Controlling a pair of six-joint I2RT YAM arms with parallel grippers.
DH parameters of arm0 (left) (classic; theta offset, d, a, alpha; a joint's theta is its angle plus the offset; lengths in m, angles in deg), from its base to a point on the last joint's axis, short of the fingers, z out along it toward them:
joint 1: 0 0.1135 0.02 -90
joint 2: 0 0 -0.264 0
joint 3: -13.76 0 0.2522 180
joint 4: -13.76 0 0.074 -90
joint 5: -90 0 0 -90
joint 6: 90 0.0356 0 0
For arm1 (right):
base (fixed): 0 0 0 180
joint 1: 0 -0.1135 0.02 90
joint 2: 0 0 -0.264 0
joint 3: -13.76 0 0.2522 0
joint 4: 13.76 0 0.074 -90
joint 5: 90 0 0 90
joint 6: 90 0.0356 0 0
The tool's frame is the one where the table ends.
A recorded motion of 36 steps. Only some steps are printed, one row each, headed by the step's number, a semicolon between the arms.
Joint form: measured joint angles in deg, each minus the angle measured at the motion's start. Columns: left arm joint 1, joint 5, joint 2, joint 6, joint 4, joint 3; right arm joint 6, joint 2, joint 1, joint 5, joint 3, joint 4.
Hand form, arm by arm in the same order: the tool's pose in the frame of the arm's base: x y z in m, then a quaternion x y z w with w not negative. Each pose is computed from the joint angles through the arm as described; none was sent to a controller.
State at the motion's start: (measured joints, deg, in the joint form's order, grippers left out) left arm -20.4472 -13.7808 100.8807 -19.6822 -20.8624 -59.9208; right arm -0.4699 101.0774 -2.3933 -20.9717 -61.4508 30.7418
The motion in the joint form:
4: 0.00 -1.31 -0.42 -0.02 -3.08 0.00; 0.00 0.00 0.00 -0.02 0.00 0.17
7: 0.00 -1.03 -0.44 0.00 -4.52 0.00; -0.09 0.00 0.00 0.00 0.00 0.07
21: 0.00 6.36 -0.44 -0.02 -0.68 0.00; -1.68 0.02 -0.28 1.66 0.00 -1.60
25: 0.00 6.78 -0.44 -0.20 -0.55 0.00; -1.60 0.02 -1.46 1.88 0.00 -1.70
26: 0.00 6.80 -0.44 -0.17 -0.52 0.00; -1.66 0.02 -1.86 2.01 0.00 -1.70
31: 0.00 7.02 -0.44 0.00 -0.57 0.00; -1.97 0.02 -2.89 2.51 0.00 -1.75
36: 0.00 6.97 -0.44 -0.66 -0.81 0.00; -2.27 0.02 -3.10 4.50 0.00 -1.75
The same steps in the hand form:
4: 0.3151 -0.1274 0.1617 0.03529 0.96665 -0.19544 0.16168; 0.3326 0.0267 0.1614 -0.05499 0.96805 0.18231 0.16315
7: 0.3129 -0.1264 0.1606 0.03338 0.96961 -0.18942 0.15120; 0.3327 0.0267 0.1615 -0.05588 0.96789 0.18200 0.16415
21: 0.3209 -0.1246 0.1630 0.02192 0.96827 -0.14167 0.20470; 0.3357 0.0275 0.1621 -0.07162 0.96683 0.16569 0.18069
25: 0.3213 -0.1244 0.1631 0.01958 0.96826 -0.13904 0.20679; 0.3353 0.0343 0.1622 -0.08070 0.96627 0.16580 0.17979
26: 0.3213 -0.1244 0.1631 0.01981 0.96820 -0.13891 0.20712; 0.3351 0.0365 0.1621 -0.08438 0.96613 0.16523 0.17935
31: 0.3213 -0.1243 0.1631 0.02075 0.96839 -0.13673 0.20760; 0.3345 0.0423 0.1621 -0.09499 0.96574 0.16212 0.17897
36: 0.3209 -0.1241 0.1629 0.01516 0.96897 -0.13764 0.20474; 0.3346 0.0423 0.1617 -0.09630 0.96813 0.14513 0.17999

